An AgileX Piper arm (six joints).
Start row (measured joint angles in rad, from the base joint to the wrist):
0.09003 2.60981 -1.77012 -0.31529 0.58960 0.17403
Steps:
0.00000 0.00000 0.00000 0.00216 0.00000 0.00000
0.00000 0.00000 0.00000 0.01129 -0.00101 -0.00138
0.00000 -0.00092 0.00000 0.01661 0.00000 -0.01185
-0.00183 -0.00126 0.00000 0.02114 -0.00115 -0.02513
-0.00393 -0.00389 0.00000 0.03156 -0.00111 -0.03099
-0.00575 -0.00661 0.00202 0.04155 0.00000 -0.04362
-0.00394 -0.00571 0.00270 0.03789 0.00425 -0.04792
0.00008 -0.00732 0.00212 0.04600 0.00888 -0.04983
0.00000 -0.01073 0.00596 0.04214 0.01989 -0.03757
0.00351 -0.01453 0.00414 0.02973 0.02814 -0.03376
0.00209 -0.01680 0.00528 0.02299 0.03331 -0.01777
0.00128 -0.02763 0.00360 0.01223 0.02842 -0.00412
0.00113 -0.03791 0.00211 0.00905 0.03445 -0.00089
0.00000 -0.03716 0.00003 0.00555 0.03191 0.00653
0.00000 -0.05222 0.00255 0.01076 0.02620 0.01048
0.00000 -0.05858 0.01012 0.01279 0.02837 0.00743
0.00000 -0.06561 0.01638 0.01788 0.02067 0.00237
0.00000 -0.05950 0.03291 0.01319 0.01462 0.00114
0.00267 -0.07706 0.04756 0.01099 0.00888 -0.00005
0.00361 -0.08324 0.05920 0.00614 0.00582 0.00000
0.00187 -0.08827 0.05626 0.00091 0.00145 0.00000
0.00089 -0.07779 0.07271 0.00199 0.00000 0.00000
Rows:
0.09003 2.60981 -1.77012 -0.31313 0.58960 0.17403
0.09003 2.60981 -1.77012 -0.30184 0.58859 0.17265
0.09003 2.60889 -1.77012 -0.28523 0.58859 0.16080
0.08820 2.60763 -1.77012 -0.26409 0.58744 0.13567
0.08427 2.60374 -1.77012 -0.23253 0.58633 0.10468
0.07852 2.59713 -1.76810 -0.19098 0.58633 0.06106
0.07458 2.59142 -1.76540 -0.15309 0.59058 0.01314
0.07466 2.58410 -1.76328 -0.10709 0.59946 -0.03669
0.07466 2.57337 -1.75732 -0.06495 0.61935 -0.07426
0.07817 2.55884 -1.75318 -0.03522 0.64749 -0.10802
0.08026 2.54204 -1.74790 -0.01223 0.68080 -0.12579
0.08154 2.51441 -1.74430 0.00000 0.70922 -0.12991
0.08267 2.47650 -1.74219 0.00905 0.74367 -0.13080
0.08267 2.43934 -1.74216 0.01460 0.77558 -0.12427
0.08267 2.38712 -1.73961 0.02536 0.80178 -0.11379
0.08267 2.32854 -1.72949 0.03815 0.83015 -0.10636
0.08267 2.26293 -1.71311 0.05603 0.85082 -0.10399
0.08267 2.20343 -1.68020 0.06922 0.86544 -0.10285
0.08534 2.12637 -1.63264 0.08021 0.87432 -0.10290
0.08895 2.04313 -1.57344 0.08635 0.88014 -0.10290
0.09082 1.95486 -1.51718 0.08726 0.88159 -0.10290
0.09171 1.87707 -1.44447 0.08925 0.88159 -0.10290

